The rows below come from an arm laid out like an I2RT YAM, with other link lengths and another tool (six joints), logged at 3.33 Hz.
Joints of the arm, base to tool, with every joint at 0 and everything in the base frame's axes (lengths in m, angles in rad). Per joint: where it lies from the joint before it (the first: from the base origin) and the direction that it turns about. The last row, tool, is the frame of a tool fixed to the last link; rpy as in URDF.
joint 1: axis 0 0 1 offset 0 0 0.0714
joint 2: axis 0 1 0 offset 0.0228 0.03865 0.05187
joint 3: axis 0 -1 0 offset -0.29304 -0.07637 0
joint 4: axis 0 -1 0 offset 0.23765 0.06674 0.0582
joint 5: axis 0 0 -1 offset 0.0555 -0.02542 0.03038
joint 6: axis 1 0 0 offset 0.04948 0 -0.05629
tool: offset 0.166 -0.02 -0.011 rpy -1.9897 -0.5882 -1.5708
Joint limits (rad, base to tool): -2.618..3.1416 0..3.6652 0..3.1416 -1.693..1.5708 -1.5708..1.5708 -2.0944..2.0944
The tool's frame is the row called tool.
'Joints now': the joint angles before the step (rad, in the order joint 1, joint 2, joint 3, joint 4, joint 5, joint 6). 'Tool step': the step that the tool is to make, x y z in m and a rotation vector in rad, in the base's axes. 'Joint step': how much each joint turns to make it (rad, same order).
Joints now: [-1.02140, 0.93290, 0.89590, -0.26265, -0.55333, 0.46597]
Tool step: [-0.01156, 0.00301, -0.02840, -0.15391, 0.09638, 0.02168]
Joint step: [0.00038, -0.06295, -0.12401, 0.04542, 0.02899, -0.18806]
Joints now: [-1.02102, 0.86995, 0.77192, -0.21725, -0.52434, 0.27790]
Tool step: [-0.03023, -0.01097, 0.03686, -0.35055, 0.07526, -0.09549]
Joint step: [0.02247, -0.14304, -0.02824, 0.04236, 0.17354, -0.23728]
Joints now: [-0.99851, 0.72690, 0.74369, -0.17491, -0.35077, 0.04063]
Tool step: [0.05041, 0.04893, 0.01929, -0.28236, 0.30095, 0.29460]
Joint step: [0.31928, 0.10224, 0.18539, -0.19721, 0.10909, -0.41543]
